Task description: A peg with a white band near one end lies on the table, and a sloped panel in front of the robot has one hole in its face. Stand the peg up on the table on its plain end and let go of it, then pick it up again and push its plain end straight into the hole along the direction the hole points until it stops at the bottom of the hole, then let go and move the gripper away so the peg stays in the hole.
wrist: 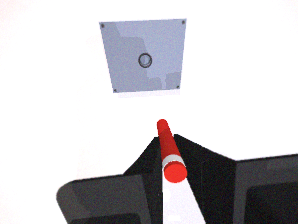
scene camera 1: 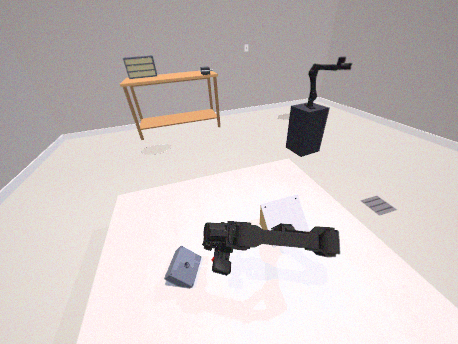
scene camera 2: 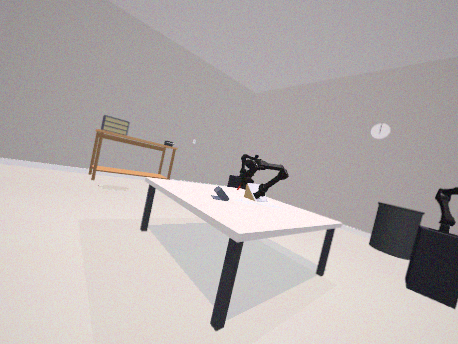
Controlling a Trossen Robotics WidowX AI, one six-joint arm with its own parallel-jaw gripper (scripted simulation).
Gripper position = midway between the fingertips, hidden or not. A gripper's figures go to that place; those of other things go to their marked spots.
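A grey sloped panel (wrist: 124,41) stands 22 cm from the lens, and the marked spots on it and on a red peg (wrist: 174,169) are 19 cm apart. The gripper (wrist: 166,139) is 11 cm from the lens, while the peg is 8 cm from the lens.
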